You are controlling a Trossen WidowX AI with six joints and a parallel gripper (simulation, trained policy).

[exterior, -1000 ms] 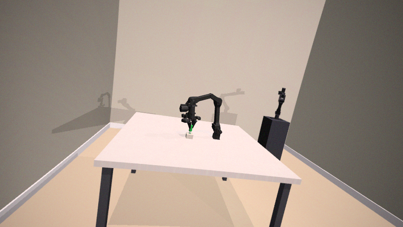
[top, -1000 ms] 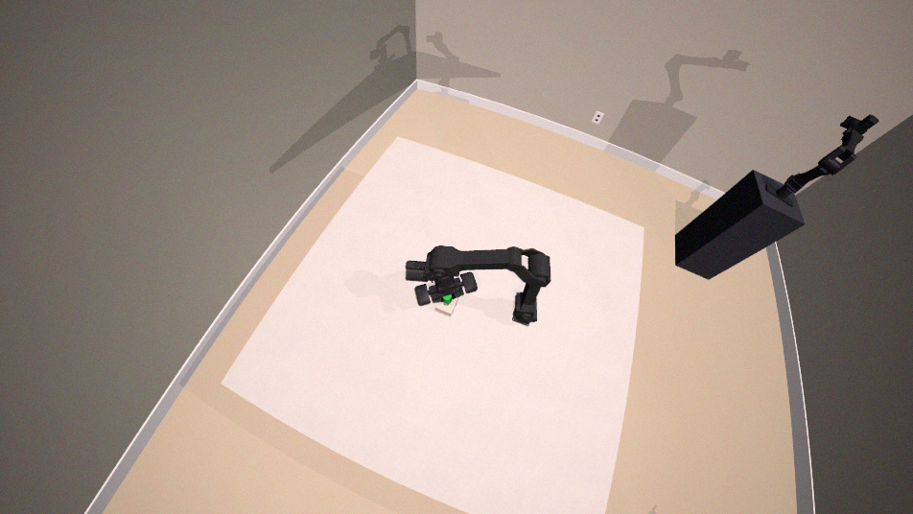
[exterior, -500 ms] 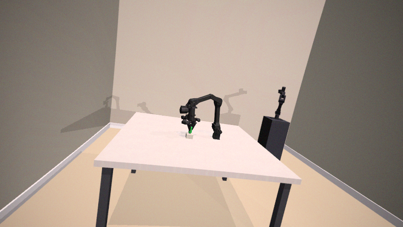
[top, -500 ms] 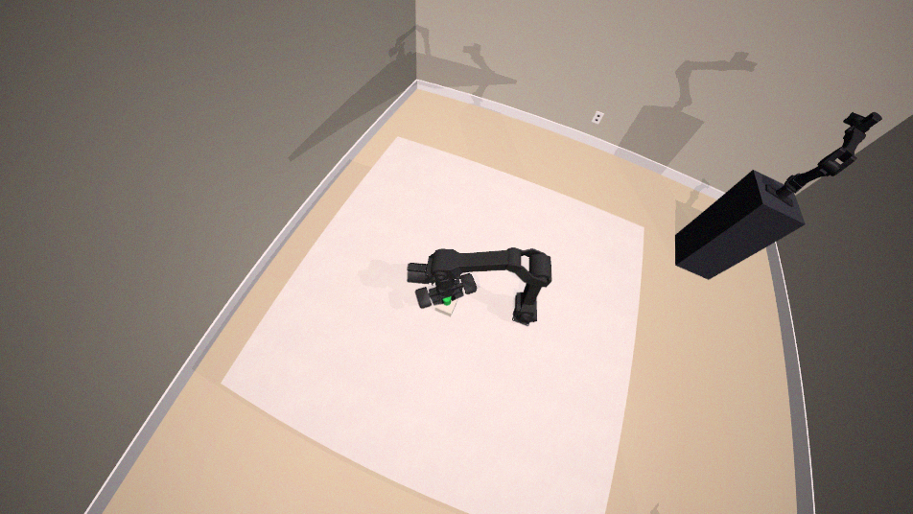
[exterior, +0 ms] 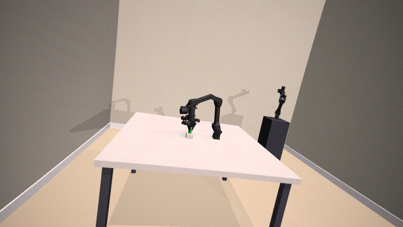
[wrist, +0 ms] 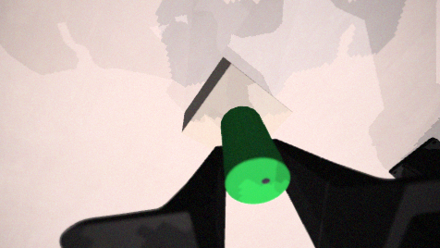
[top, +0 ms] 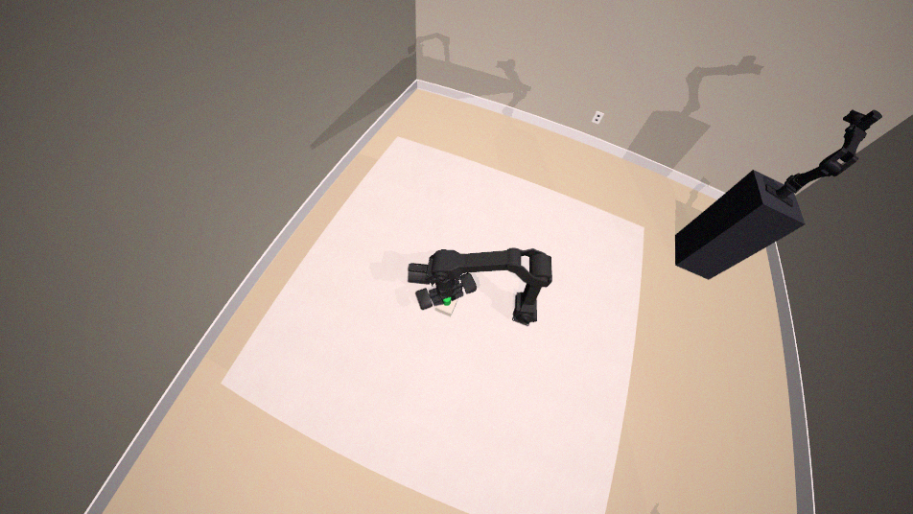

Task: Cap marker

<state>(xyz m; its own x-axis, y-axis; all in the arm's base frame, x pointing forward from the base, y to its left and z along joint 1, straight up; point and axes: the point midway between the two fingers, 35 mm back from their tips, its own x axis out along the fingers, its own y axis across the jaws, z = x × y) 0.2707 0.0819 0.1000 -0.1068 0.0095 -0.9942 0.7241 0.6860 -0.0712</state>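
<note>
Right now the green cap is 10 mm above my gripper tip. The rest, counted from my gripper tip: pale holder block 50 mm below.
</note>
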